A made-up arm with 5 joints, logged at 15 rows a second.
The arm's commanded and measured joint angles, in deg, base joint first. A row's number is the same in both.
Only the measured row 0 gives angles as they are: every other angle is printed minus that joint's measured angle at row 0.
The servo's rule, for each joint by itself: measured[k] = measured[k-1] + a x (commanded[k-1-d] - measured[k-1]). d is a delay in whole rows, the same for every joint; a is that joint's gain. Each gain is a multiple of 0.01, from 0.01 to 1. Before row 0 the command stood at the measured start. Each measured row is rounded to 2 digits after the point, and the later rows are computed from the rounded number. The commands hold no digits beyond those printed.
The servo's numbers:
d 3
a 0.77 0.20 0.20 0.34 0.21
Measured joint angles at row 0:
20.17 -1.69 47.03 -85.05 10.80
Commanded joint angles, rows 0 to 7:
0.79 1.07 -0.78 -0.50 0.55
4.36 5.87 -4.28 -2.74 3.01
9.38 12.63 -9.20 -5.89 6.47
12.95 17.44 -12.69 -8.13 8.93
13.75 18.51 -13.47 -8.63 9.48
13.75 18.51 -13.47 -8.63 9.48
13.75 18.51 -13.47 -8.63 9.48
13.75 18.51 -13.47 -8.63 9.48
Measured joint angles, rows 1 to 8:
0.00 0.00 0.00 0.00 0.00
0.00 0.00 0.00 0.00 0.00
0.00 0.00 0.00 0.00 0.00
0.61 0.21 -0.16 -0.17 0.12
3.50 1.34 -0.98 -1.04 0.73
8.03 3.60 -2.62 -2.69 1.94
11.82 6.37 -4.63 -4.54 3.41
13.31 8.80 -6.40 -5.93 4.68

